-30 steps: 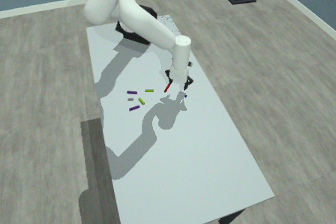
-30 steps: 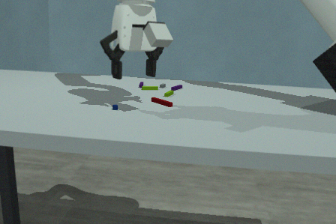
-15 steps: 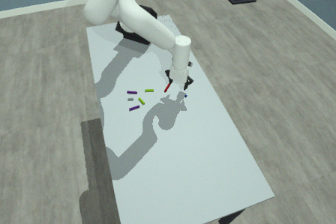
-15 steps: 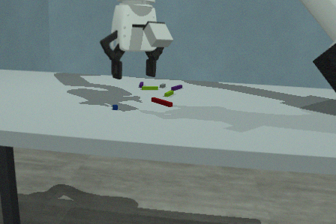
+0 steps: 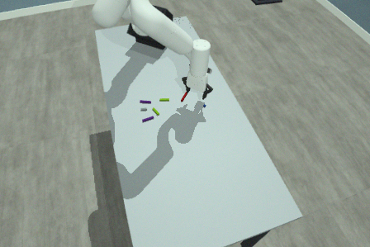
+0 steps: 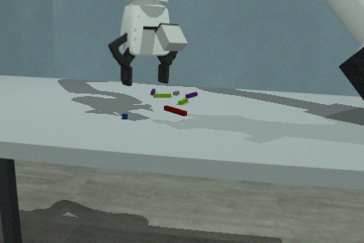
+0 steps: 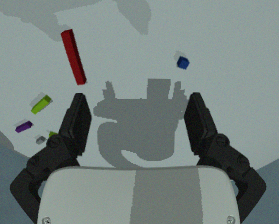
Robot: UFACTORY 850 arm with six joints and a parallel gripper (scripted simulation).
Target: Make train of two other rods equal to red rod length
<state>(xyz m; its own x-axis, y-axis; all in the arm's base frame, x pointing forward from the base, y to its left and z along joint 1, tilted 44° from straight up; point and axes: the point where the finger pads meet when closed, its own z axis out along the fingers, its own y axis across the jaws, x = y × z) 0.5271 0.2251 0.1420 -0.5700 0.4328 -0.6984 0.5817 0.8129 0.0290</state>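
My hand is 30 mm short of the blue rod, 40 mm to the right of it and 70 mm above it. From my hand the other things lie so: red rod 60 mm behind, 40 mm to the right, 70 mm below; then grey rod 40 mm behind, 280 mm to the right, 70 mm below.
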